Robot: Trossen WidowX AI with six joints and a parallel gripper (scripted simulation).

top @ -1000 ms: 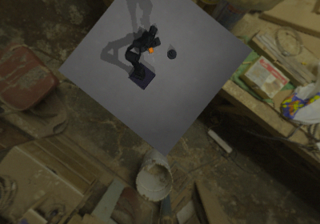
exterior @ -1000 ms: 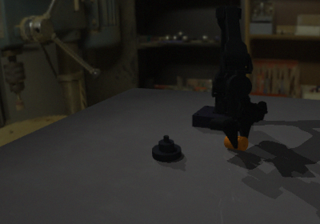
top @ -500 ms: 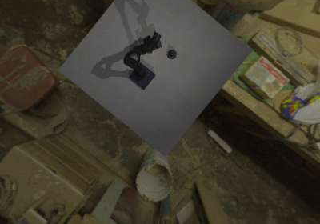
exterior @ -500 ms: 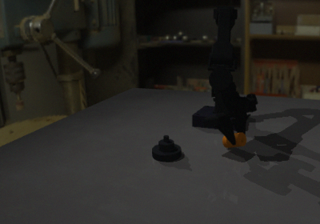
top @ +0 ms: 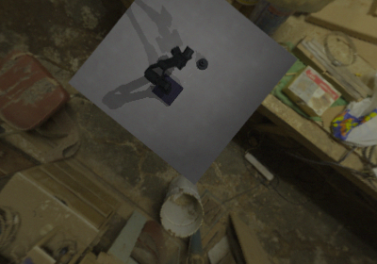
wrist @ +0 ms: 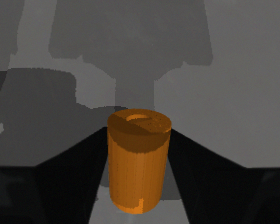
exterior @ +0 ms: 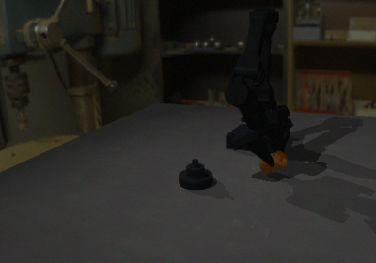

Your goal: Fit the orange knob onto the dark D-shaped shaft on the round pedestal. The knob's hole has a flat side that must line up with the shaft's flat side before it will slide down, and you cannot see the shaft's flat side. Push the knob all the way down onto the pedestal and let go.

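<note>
My gripper tip is now 70 mm short of the dark round pedestal and 190 mm to the left of it. Round my gripper tip: orange knob (10 mm behind, 10 mm to the right).
</note>
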